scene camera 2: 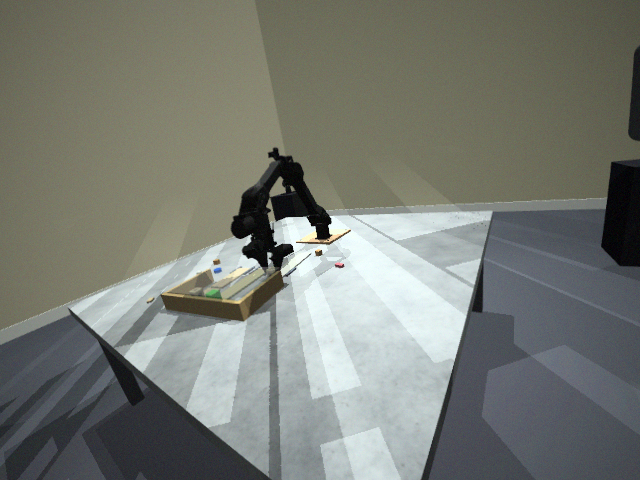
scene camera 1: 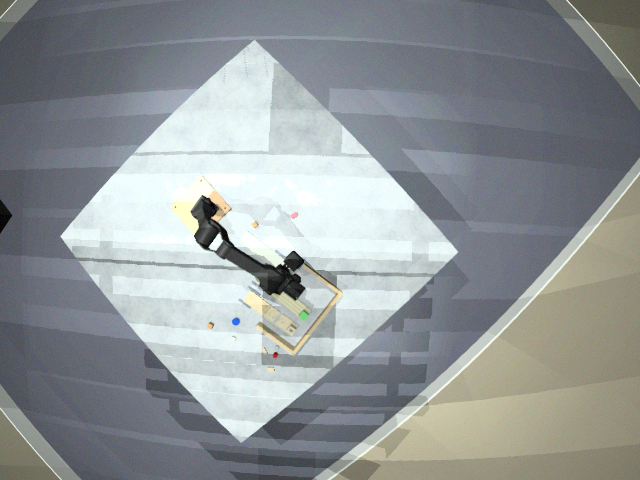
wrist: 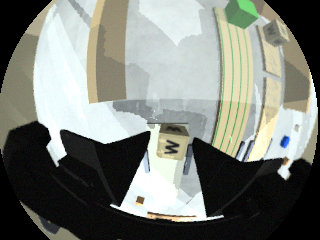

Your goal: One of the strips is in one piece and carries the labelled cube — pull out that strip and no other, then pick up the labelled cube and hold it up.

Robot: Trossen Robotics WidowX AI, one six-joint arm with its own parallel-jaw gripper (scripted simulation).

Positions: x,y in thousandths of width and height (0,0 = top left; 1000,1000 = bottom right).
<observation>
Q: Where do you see a pale strip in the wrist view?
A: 520,727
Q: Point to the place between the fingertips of the gripper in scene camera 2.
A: At 426,570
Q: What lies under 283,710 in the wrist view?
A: The gripper.
</observation>
